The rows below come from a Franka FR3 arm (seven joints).
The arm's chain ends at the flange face. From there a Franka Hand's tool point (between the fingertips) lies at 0.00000 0.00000 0.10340 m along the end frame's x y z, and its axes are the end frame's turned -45 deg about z.
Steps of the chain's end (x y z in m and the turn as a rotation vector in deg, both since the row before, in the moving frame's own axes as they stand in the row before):
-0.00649 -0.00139 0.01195 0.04 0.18 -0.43
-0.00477 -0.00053 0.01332 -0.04 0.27 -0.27
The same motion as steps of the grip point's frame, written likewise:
-0.00332 -0.00539 0.01195 -0.10 0.16 -0.43
-0.00270 -0.00335 0.01332 -0.22 0.16 -0.27

